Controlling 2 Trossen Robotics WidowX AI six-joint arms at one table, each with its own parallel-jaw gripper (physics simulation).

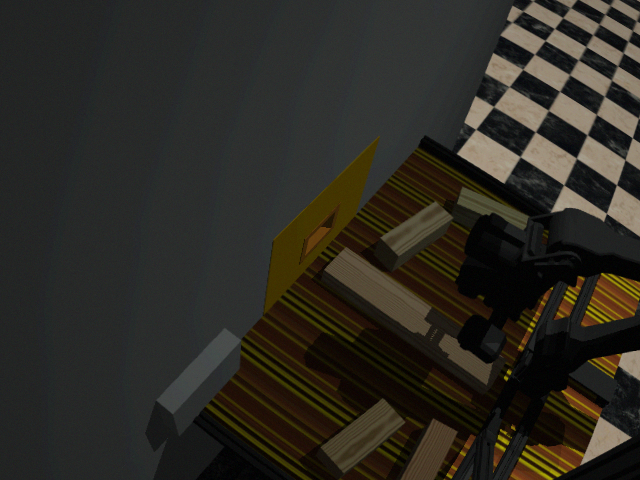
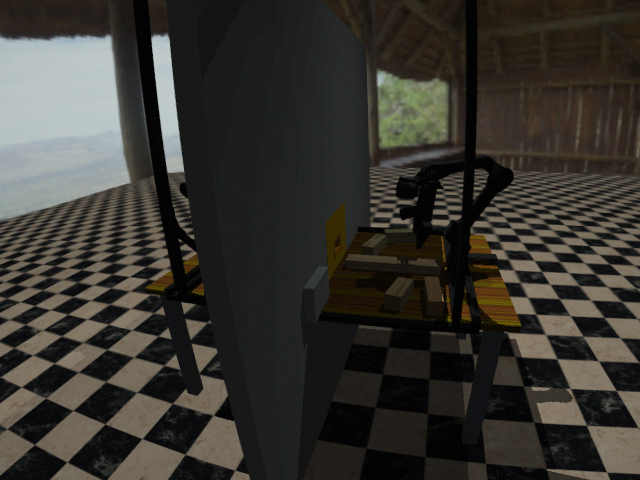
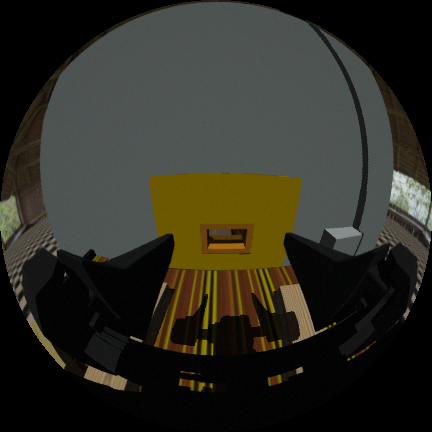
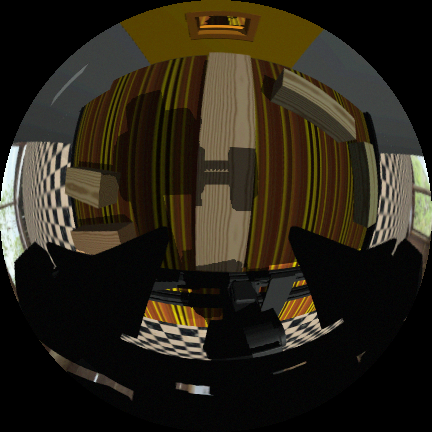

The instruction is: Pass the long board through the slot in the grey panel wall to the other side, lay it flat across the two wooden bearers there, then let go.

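Frame: origin at the left arm's base, x right, y ahead, z up, level; centimetres.
Where they show: left gripper, fingertip midpoint: (image 3: 230, 239); right gripper, fingertip midpoint: (image 2: 418, 243) (image 4: 230, 232); right arm's base, link origin: (image 1: 533, 380) (image 4: 238, 294).
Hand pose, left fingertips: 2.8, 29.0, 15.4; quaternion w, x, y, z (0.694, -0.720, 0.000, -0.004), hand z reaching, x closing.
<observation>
Things, the pixels of their top centre, and the offset from my left fingertips, as dx, dy, dz. "spot": a spot on its surface instead.
- long pale board, top centre: (image 4: 227, 136) (image 1: 417, 316) (image 2: 393, 260) +0.1, +39.4, -14.1
- slot, surface spot: (image 3: 203, 239) spot: -3.6, +14.0, -8.9
- grey block, surface spot: (image 1: 199, 369) spot: +31.4, +20.7, -7.3
The long pale board (image 1: 372, 289) (image 2: 372, 261) (image 4: 225, 110) lies flat on the striped table, one end toward the slot (image 3: 203, 239) (image 4: 220, 36) in the yellow plate (image 1: 289, 268) (image 2: 334, 222) (image 3: 225, 200) of the grey wall (image 1: 155, 155) (image 2: 268, 155) (image 3: 200, 100). My right gripper (image 2: 419, 241) (image 4: 230, 232) is open and empty above the board, apart from it. On the other side, my left gripper (image 3: 230, 239) is open and empty, facing the slot. Two wooden bearers (image 3: 161, 297) (image 3: 295, 300) show there, partly hidden by the fingers.
On the board's table, two wooden blocks (image 1: 413, 229) (image 1: 488, 209) lie on one side of the board and two more (image 1: 361, 436) (image 1: 431, 449) on the other. A grey block (image 1: 199, 369) (image 2: 315, 294) stands out from the wall by the table's edge.
</observation>
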